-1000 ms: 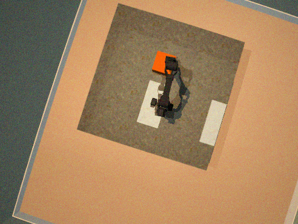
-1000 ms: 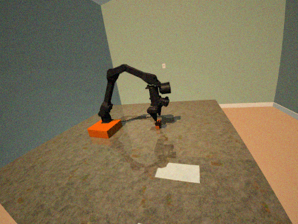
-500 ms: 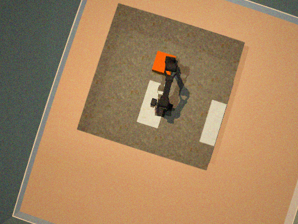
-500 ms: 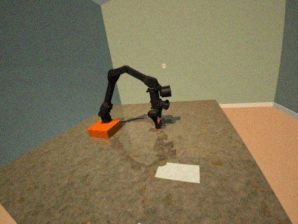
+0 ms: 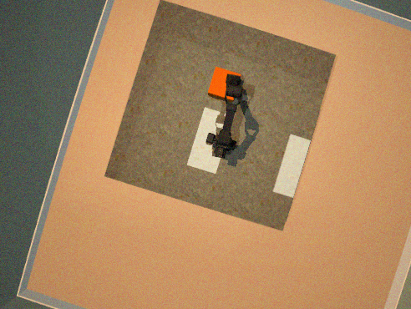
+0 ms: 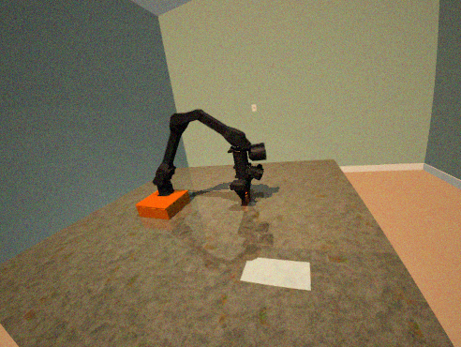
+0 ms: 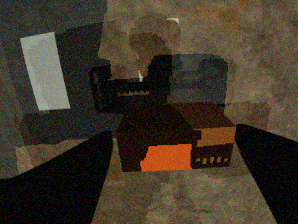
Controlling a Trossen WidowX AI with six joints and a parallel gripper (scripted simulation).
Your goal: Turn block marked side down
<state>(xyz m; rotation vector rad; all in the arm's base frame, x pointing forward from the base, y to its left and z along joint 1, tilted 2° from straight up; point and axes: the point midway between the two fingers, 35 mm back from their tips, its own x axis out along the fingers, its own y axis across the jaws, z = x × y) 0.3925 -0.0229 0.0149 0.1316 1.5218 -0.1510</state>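
My gripper tip is now 10 mm past the block.
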